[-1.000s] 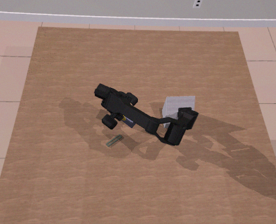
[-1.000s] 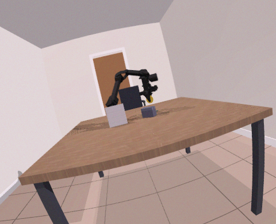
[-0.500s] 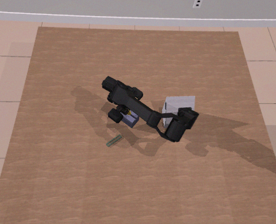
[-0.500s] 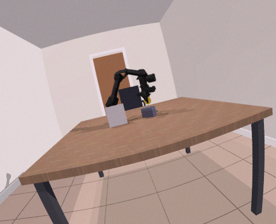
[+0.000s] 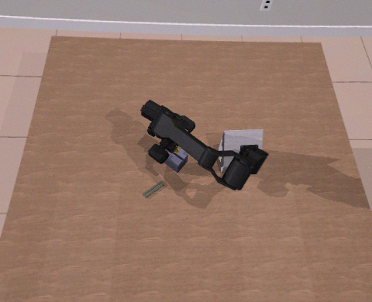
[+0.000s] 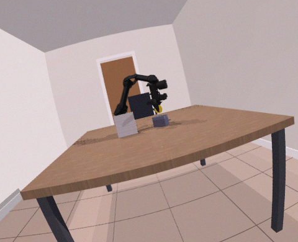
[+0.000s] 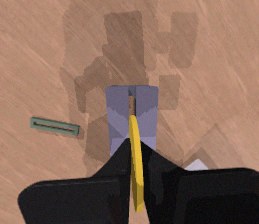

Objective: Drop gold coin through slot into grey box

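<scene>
Now: the gold coin 2 cm above my gripper tip.
</scene>
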